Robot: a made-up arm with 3 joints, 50 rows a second.
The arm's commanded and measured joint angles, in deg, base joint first. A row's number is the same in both.
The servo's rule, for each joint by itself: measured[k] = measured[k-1] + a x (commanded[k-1-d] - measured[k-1]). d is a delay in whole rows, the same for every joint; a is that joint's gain. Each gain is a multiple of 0.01, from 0.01 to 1. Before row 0 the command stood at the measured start. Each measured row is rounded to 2 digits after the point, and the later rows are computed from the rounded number. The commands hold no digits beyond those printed.
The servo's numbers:
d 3
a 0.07 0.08 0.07
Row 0, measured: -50.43, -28.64, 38.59
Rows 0 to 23, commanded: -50.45, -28.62, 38.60; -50.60, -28.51, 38.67; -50.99, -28.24, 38.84; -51.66, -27.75, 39.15; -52.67, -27.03, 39.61; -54.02, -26.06, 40.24; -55.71, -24.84, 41.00; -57.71, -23.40, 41.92; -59.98, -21.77, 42.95; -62.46, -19.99, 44.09; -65.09, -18.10, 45.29; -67.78, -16.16, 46.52; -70.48, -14.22, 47.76; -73.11, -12.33, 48.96; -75.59, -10.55, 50.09; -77.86, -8.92, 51.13; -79.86, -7.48, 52.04; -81.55, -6.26, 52.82; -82.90, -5.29, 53.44; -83.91, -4.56, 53.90; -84.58, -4.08, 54.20; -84.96, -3.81, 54.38; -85.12, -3.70, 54.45; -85.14, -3.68, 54.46
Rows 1 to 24, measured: -50.43, -28.64, 38.59; -50.43, -28.64, 38.59; -50.43, -28.64, 38.59; -50.43, -28.64, 38.59; -50.44, -28.63, 38.60; -50.48, -28.60, 38.62; -50.56, -28.53, 38.66; -50.71, -28.41, 38.73; -50.94, -28.22, 38.84; -51.27, -27.95, 38.99; -51.72, -27.59, 39.20; -52.30, -27.12, 39.46; -53.01, -26.55, 39.78; -53.86, -25.87, 40.17; -54.83, -25.09, 40.61; -55.93, -24.22, 41.11; -57.13, -23.27, 41.66; -58.42, -22.25, 42.25; -59.78, -21.18, 42.87; -61.19, -20.08, 43.51; -62.62, -18.97, 44.16; -64.04, -17.88, 44.81; -65.43, -16.81, 45.45; -66.77, -15.79, 46.06
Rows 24 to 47, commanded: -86.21, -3.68, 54.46; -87.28, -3.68, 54.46; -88.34, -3.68, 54.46; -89.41, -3.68, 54.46; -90.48, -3.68, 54.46; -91.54, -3.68, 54.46; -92.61, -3.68, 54.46; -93.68, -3.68, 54.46; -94.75, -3.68, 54.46; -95.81, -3.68, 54.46; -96.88, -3.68, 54.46; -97.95, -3.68, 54.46; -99.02, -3.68, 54.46; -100.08, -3.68, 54.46; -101.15, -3.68, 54.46; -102.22, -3.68, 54.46; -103.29, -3.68, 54.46; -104.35, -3.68, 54.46; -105.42, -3.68, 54.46; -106.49, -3.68, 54.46; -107.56, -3.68, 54.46; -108.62, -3.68, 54.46; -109.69, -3.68, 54.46; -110.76, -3.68, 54.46
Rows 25 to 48, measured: -68.04, -14.83, 46.64; -69.24, -13.94, 47.19; -70.35, -13.12, 47.70; -71.46, -12.36, 48.17; -72.57, -11.67, 48.61; -73.67, -11.03, 49.02; -74.77, -10.44, 49.40; -75.87, -9.90, 49.75; -76.97, -9.40, 50.08; -78.06, -8.94, 50.39; -79.15, -8.52, 50.67; -80.24, -8.13, 50.94; -81.33, -7.77, 51.19; -82.42, -7.44, 51.42; -83.51, -7.14, 51.63; -84.60, -6.86, 51.83; -85.68, -6.61, 52.01; -86.76, -6.38, 52.18; -87.84, -6.16, 52.34; -88.92, -5.96, 52.49; -90.00, -5.78, 52.63; -91.08, -5.61, 52.76; -92.16, -5.46, 52.88; -93.24, -5.32, 52.99
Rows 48 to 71, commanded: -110.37, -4.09, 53.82; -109.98, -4.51, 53.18; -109.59, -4.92, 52.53; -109.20, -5.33, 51.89; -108.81, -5.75, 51.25; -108.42, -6.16, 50.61; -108.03, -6.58, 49.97; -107.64, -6.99, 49.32; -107.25, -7.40, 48.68; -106.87, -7.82, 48.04; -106.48, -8.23, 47.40; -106.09, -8.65, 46.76; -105.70, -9.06, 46.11; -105.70, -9.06, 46.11; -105.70, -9.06, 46.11; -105.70, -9.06, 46.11; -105.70, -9.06, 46.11; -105.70, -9.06, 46.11; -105.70, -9.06, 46.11; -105.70, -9.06, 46.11; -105.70, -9.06, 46.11; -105.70, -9.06, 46.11; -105.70, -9.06, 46.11; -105.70, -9.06, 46.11
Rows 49 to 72, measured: -94.32, -5.19, 53.09; -95.40, -5.07, 53.19; -96.48, -4.96, 53.28; -97.45, -4.89, 53.32; -98.33, -4.86, 53.31; -99.12, -4.86, 53.26; -99.83, -4.90, 53.16; -100.46, -4.97, 53.03; -101.02, -5.07, 52.86; -101.51, -5.19, 52.66; -101.94, -5.33, 52.43; -102.31, -5.50, 52.17; -102.63, -5.69, 51.88; -102.90, -5.89, 51.57; -103.12, -6.11, 51.23; -103.30, -6.35, 50.87; -103.47, -6.57, 50.54; -103.63, -6.77, 50.23; -103.77, -6.95, 49.94; -103.91, -7.12, 49.67; -104.04, -7.28, 49.42; -104.16, -7.42, 49.19; -104.27, -7.55, 48.97; -104.37, -7.67, 48.77
